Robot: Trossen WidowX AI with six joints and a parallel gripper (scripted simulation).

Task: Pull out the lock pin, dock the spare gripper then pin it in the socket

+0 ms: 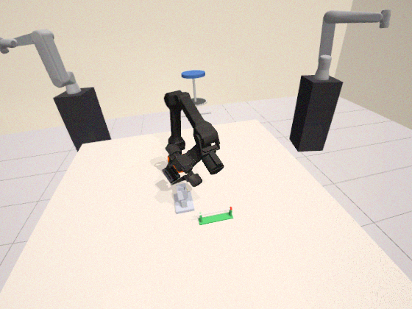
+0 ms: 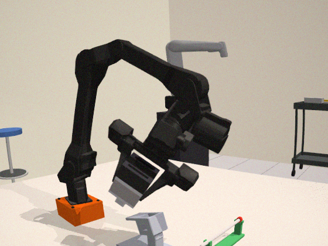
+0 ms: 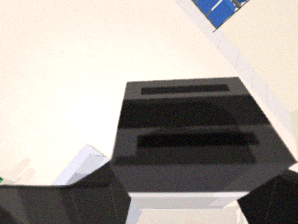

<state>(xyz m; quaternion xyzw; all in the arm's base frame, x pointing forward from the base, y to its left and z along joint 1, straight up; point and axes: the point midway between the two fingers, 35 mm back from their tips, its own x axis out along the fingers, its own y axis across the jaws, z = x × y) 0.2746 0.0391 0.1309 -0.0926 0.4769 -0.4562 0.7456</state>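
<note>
My gripper tip is now 8 cm short of the green cradle, 18 cm to the right of it and 14 cm above it. The rest, counted from my gripper tip: spare gripper (1 cm behind, 1 cm to the left, 1 cm above); grey mount (1 cm behind, 4 cm to the left, 11 cm below).
</note>
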